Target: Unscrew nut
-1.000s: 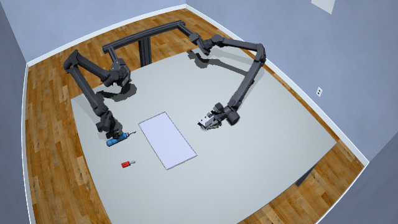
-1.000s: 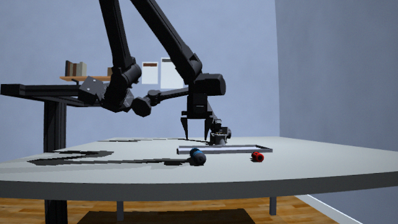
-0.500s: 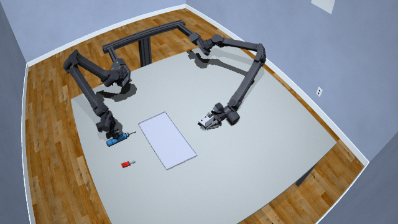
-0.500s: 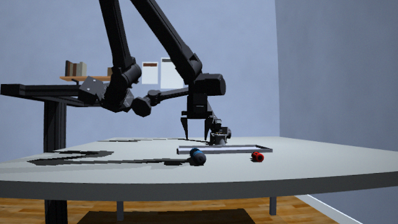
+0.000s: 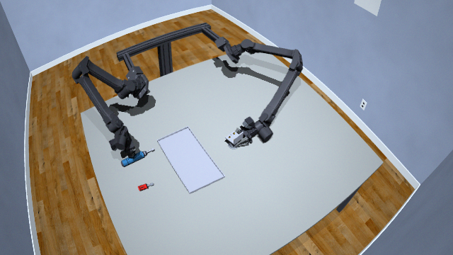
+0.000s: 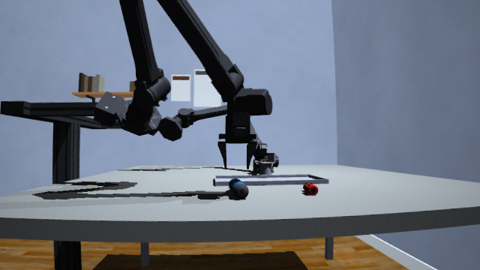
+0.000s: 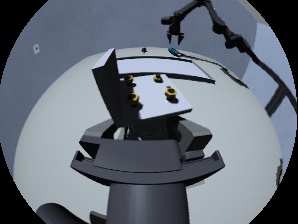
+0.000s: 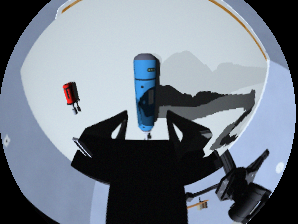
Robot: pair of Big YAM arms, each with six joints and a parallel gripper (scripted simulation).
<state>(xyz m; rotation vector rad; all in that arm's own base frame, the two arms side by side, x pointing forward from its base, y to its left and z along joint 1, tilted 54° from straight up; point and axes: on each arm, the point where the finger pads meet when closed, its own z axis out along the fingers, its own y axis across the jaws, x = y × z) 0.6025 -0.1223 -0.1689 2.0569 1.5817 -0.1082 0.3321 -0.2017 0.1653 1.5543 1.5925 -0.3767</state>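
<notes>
The bracket lies 5 cm above my left hand. From my left hand the other things lie so: red tool (59 cm to the right, 3 cm ahead, 1 cm below).
</notes>
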